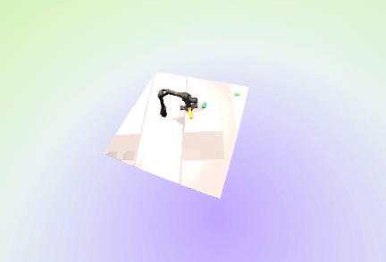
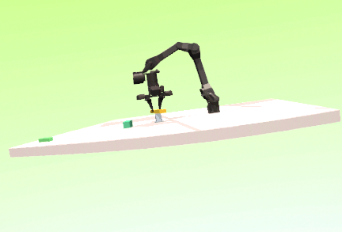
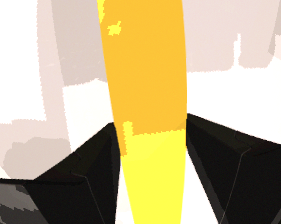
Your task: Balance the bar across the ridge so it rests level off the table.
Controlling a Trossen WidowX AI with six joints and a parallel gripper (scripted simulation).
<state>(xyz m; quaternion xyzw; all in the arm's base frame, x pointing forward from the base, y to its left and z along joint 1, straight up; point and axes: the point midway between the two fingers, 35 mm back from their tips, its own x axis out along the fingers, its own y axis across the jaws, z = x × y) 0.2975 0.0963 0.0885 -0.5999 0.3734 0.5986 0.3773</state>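
Now: the yellow bar 1 cm behind my gripper tip and 2 cm to the left of it. The rest, counted from my gripper tip: flat green block 44 cm ahead, 40 cm to the left, 5 cm below.
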